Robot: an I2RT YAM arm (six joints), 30 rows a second.
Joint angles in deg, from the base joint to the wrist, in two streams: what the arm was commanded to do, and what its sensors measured. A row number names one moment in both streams.
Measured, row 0:
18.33 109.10 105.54 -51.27 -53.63 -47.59
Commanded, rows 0 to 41:
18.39 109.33 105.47 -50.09 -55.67 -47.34
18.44 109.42 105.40 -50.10 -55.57 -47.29
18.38 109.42 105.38 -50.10 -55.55 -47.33
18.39 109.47 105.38 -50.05 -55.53 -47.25
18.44 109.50 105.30 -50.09 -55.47 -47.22
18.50 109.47 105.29 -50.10 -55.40 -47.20
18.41 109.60 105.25 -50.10 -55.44 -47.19
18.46 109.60 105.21 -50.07 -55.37 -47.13
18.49 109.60 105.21 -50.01 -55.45 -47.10
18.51 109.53 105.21 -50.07 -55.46 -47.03
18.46 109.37 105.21 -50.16 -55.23 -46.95
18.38 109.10 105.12 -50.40 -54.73 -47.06
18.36 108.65 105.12 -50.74 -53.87 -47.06
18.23 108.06 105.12 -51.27 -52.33 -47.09
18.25 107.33 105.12 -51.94 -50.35 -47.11
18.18 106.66 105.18 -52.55 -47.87 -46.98
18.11 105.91 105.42 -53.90 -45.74 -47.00
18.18 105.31 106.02 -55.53 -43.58 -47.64
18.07 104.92 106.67 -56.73 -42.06 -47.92
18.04 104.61 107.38 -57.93 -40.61 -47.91
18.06 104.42 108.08 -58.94 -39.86 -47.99
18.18 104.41 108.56 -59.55 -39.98 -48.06
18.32 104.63 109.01 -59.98 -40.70 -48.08
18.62 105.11 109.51 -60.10 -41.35 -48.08
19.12 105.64 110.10 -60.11 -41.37 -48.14
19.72 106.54 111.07 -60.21 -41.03 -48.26
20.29 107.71 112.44 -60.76 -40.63 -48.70
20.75 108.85 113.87 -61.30 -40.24 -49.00
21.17 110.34 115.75 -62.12 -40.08 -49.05
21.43 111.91 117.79 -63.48 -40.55 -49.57
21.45 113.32 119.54 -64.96 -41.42 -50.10
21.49 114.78 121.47 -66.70 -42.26 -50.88
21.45 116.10 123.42 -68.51 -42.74 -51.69
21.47 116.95 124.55 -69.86 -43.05 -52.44
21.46 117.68 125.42 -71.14 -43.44 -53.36
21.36 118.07 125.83 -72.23 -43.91 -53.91
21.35 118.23 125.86 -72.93 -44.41 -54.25
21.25 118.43 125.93 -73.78 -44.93 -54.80
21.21 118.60 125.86 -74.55 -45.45 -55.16
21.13 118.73 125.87 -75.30 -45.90 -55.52
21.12 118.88 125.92 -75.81 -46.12 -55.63
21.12 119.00 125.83 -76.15 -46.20 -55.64
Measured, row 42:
21.23 118.37 125.47 -73.01 -43.03 -53.45
